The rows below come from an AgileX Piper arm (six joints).
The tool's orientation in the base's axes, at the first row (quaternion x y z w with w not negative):
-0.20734 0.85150 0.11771 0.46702
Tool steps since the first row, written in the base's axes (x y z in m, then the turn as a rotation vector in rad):
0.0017 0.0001 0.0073 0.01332 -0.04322 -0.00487
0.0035 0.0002 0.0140 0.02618 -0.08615 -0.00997
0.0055 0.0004 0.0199 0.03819 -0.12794 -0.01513
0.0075 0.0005 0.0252 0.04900 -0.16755 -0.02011
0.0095 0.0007 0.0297 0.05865 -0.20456 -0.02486
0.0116 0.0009 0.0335 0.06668 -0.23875 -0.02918
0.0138 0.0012 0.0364 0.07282 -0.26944 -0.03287
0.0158 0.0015 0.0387 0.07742 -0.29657 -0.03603
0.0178 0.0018 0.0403 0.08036 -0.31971 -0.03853
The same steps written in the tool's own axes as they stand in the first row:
-0.0070 -0.0006 -0.0026 0.00826 -0.04451 -0.00448
-0.0135 -0.0013 -0.0048 0.01685 -0.08855 -0.00907
-0.0195 -0.0021 -0.0064 0.02563 -0.13118 -0.01380
-0.0250 -0.0029 -0.0077 0.03430 -0.17133 -0.01868
-0.0298 -0.0036 -0.0086 0.04270 -0.20863 -0.02351
-0.0340 -0.0043 -0.0089 0.05082 -0.24268 -0.02868
-0.0376 -0.0051 -0.0087 0.05847 -0.27275 -0.03421
-0.0406 -0.0057 -0.0084 0.06553 -0.29895 -0.03977
-0.0430 -0.0064 -0.0076 0.07187 -0.32083 -0.04536

